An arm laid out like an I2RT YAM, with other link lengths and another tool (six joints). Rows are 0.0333 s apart.
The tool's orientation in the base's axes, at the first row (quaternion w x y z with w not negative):
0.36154, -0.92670, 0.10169, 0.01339
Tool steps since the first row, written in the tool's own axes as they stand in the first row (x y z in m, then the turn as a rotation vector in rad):
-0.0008, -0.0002, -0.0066, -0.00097, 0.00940, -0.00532
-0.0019, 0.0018, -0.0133, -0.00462, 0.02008, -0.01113
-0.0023, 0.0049, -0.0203, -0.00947, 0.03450, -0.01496
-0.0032, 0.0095, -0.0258, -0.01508, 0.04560, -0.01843
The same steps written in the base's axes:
-0.0011, -0.0042, 0.0051, -0.00307, -0.01015, -0.00225
-0.0029, -0.0099, 0.0088, -0.00904, -0.02108, -0.00473
-0.0042, -0.0168, 0.0119, -0.01684, -0.03314, -0.01105
-0.0063, -0.0236, 0.0130, -0.02470, -0.04244, -0.01534

